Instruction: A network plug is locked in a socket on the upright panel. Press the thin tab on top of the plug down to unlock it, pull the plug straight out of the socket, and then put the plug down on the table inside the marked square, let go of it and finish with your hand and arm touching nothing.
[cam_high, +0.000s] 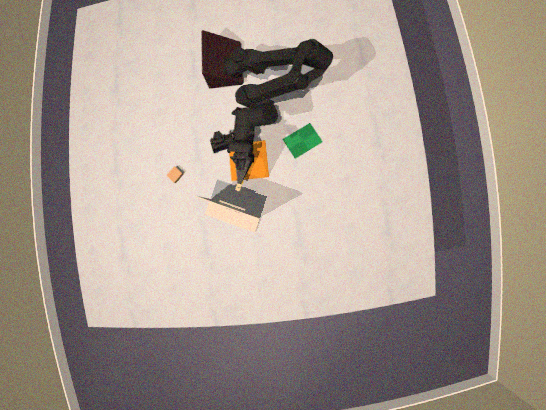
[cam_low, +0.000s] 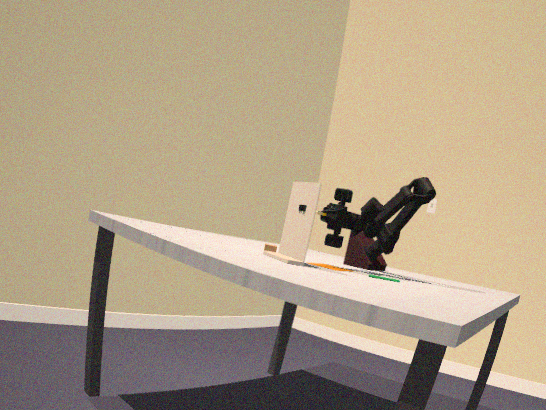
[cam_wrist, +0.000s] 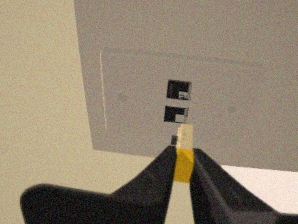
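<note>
Right now my gripper tip is 9 cm past the orange marked square, 2 cm to the right of it and 16 cm above it. The rest, counted from my gripper tip: panel (7 cm ahead, 3 cm to the right, 5 cm below); network plug (right at my gripper tip).
</note>
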